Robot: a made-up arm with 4 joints.
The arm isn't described. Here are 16 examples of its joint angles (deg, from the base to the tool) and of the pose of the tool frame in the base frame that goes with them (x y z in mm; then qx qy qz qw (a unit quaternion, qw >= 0)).
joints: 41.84 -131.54 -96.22 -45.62
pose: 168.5 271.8 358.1 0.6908 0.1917 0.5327 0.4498
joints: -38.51 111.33 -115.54 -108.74
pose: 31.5 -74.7 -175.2 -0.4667 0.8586 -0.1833 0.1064
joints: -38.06 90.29 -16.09 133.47
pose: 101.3 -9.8 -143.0 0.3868 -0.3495 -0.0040 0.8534
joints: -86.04 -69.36 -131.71 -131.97
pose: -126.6 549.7 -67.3 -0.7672 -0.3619 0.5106 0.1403
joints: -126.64 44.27 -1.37 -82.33
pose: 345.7 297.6 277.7 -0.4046 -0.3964 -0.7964 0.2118
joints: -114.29 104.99 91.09 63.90
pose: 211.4 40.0 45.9 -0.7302 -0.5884 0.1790 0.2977
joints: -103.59 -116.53 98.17 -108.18
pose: -245.9 279.5 -56.4 0.5787 -0.3355 -0.3948 0.6298
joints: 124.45 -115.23 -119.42 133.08
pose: 259.4 387.9 63.7 -0.0760 -0.1470 0.4317 0.8867
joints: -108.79 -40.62 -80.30 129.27
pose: 159.6 563.0 10.5 0.8096 0.2138 0.3567 0.4143
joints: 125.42 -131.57 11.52 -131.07
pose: 272.6 264.1 -78.5 -0.0650 0.9146 -0.0384 0.3973
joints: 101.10 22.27 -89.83 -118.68
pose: -360.7 401.3 266.7 0.0176 -0.4818 -0.8498 0.2130
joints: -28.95 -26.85 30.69 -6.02
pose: -25.2 532.6 -29.8 0.1875 -0.4828 -0.0289 0.8549
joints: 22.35 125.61 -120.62 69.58
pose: -102.2 -67.3 69.5 -0.3951 -0.0279 -0.7997 0.4512
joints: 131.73 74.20 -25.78 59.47
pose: -189.1 100.2 288.2 -0.2383 0.9181 0.0302 0.3152
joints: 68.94 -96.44 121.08 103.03
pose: 97.8 402.8 219.9 0.4279 -0.7637 -0.2331 0.4234
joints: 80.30 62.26 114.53 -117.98
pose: -368.5 235.0 86.6 -0.6668 -0.5692 0.0482 0.4787
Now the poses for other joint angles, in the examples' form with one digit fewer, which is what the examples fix.
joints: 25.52 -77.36 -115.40 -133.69
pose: -66 540 273 -0.066 -0.117 0.850 0.509
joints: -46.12 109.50 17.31 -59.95
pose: 142 -15 -132 -0.930 -0.161 -0.328 0.030
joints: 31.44 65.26 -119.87 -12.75
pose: -261 103 -219 -0.407 0.853 -0.283 0.164
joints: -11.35 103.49 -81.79 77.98
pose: -35 -40 -99 -0.101 -0.081 -0.668 0.733
